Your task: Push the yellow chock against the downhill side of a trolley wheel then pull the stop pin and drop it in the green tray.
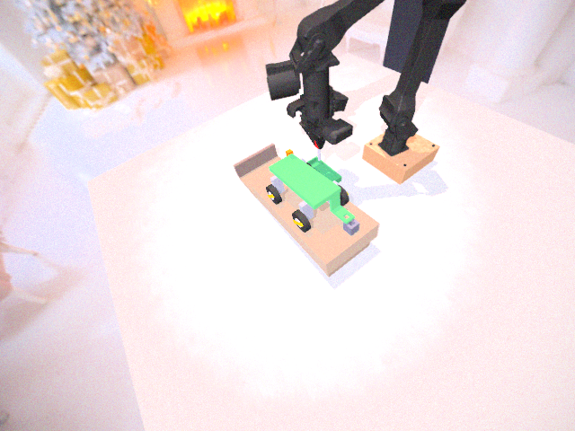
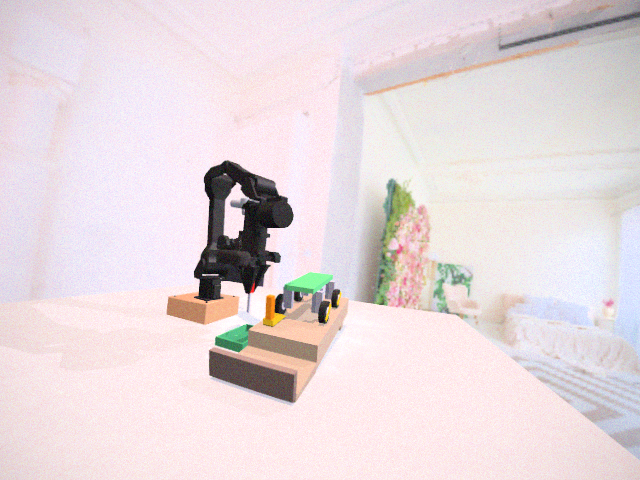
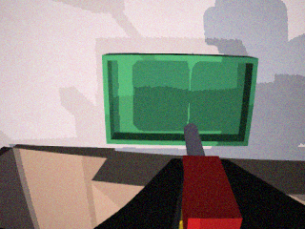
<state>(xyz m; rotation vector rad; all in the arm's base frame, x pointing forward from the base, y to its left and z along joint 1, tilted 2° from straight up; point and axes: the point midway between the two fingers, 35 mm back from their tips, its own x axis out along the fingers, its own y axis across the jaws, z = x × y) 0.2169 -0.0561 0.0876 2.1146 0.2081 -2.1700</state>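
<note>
Right now the yellow chock is 70 mm ahead of my gripper tip, 30 mm below it and 10 mm to the left of it. The rest, counted from my gripper tip: red-headed stop pin: right at my gripper tip; then end wall: 150 mm ahead, 140 mm to the right, 90 mm below; then trolley: 120 mm to the left, 100 mm ahead.
</note>
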